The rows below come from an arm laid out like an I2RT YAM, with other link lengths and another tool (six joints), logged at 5 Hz.
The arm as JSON. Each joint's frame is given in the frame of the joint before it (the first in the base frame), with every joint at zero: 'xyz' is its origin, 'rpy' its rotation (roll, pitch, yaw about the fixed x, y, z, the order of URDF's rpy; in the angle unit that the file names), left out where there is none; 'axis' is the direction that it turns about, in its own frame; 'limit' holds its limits. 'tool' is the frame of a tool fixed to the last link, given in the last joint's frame.
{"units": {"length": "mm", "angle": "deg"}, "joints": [
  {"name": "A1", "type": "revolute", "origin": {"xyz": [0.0, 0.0, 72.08]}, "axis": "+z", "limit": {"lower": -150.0, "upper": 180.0}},
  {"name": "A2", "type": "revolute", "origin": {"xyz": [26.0, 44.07, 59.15], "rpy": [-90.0, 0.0, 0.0]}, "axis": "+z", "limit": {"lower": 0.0, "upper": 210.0}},
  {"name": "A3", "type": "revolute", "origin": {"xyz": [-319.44, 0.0, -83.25], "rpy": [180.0, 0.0, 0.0]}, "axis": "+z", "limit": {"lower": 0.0, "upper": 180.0}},
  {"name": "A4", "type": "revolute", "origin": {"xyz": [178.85, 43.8, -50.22]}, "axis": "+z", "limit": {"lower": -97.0, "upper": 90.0}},
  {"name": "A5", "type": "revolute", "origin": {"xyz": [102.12, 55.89, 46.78], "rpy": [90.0, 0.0, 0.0]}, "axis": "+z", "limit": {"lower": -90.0, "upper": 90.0}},
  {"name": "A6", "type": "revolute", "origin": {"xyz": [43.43, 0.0, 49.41], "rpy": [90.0, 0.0, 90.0]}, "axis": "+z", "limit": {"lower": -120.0, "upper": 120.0}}
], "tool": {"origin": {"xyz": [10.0, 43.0, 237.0], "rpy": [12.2, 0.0, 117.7]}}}
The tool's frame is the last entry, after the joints.
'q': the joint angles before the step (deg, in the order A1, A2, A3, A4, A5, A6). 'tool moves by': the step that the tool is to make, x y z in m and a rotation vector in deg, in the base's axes. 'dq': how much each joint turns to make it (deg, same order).
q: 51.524, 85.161, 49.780, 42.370, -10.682, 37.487
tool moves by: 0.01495, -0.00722, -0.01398, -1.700, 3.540, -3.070
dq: -0.382, -0.394, 2.002, -5.700, 2.835, 1.463
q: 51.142, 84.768, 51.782, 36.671, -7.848, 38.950
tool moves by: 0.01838, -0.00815, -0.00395, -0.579, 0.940, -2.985
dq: -1.057, 0.487, 1.257, -1.784, 1.945, 0.253
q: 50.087, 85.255, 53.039, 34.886, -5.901, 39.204
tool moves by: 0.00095, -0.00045, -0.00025, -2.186, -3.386, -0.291
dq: 0.477, -0.115, 0.046, -0.078, 0.577, -4.053
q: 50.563, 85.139, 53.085, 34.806, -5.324, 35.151
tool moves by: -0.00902, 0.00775, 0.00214, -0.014, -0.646, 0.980
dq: 1.527, 0.011, 0.002, 0.353, 0.520, -0.542
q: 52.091, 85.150, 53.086, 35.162, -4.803, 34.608
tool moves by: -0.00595, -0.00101, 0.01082, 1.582, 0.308, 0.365
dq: 0.382, -1.014, 0.048, 0.102, 0.094, 1.212
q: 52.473, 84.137, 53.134, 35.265, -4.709, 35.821
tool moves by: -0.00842, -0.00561, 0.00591, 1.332, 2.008, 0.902
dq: -0.430, -1.866, 0.101, -1.912, -1.148, 2.507
